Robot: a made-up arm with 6 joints.
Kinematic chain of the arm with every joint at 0, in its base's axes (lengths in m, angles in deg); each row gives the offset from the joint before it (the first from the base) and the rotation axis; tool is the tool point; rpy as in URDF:
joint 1: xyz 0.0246 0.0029 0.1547 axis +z
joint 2: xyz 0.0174 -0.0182 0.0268 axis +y
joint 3: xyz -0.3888 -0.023 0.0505 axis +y
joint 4: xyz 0.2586 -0.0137 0.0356 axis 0.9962 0 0.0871
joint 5: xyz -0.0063 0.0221 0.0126 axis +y
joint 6: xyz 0.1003 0.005 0.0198 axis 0.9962 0 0.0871
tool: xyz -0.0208 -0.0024 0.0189 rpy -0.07 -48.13 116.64
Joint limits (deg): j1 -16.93..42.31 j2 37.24..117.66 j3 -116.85..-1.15 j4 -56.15..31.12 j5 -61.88..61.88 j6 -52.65..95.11
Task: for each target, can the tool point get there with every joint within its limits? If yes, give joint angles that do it. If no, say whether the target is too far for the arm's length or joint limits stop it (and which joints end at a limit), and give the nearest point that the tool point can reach.
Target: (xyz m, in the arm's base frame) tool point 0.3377 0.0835 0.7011
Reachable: yes | joints 23.94 80.96 -101.85 -49.38 43.94 -6.99
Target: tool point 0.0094 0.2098 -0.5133
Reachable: no: joint limits stop it (at a limit: joint 1, joint 2) | nearest point 0.1825 0.1328 0.1617 | short by 0.701 m
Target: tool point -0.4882 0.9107 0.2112
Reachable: no: too far | nearest point 0.1630 0.1963 0.2286 | short by 0.967 m
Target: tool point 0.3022 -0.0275 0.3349
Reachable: yes | joints 2.57 84.62 -32.59 -13.83 20.60 44.93
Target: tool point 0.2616 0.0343 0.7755
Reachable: yes | joints 15.55 76.56 -93.15 11.81 -25.69 -37.55
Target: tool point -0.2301 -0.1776 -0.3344
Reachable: no: joint limits stop it (at a limit: joint 1, joint 2, joint 3, joint 4) | nearest point 0.1082 -0.0797 0.1925 | short by 0.634 m
